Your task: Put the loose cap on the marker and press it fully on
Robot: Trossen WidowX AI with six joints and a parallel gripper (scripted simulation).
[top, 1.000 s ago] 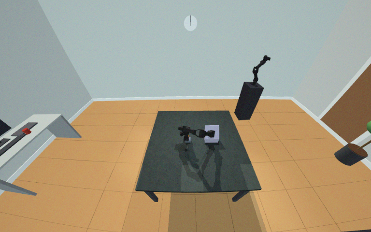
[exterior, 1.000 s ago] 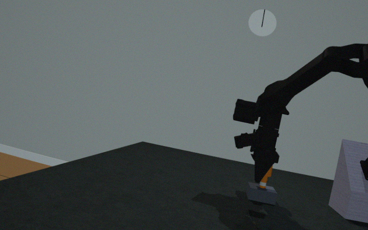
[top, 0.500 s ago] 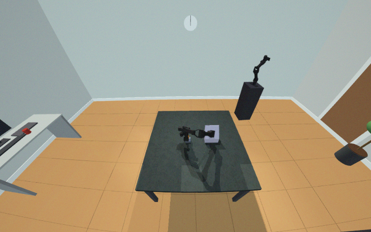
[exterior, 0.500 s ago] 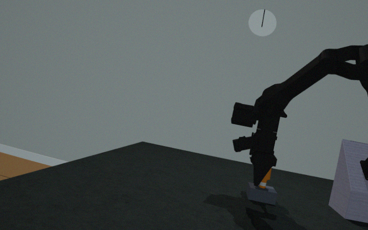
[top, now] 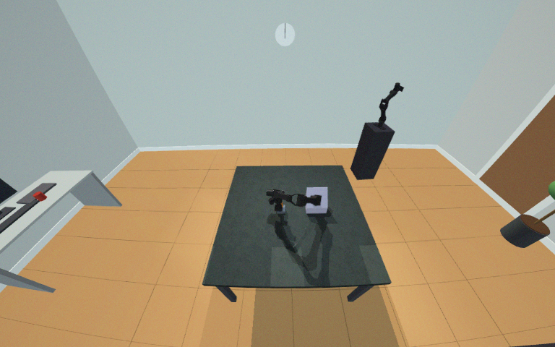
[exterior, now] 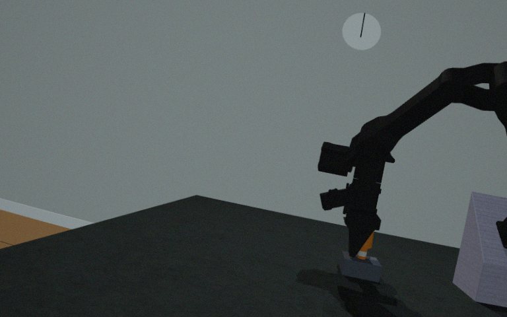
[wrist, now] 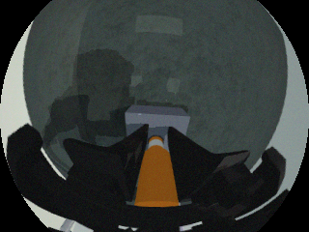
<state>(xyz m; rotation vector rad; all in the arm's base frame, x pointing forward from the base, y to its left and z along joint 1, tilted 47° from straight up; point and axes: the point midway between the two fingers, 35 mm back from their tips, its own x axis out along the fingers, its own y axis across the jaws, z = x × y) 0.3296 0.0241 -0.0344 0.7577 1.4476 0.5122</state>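
Now: gripper tip 20 mm past the marker cap and 50 mm below it. Also, from my gripper tip: grey holder block 20 mm behind, 20 mm below.
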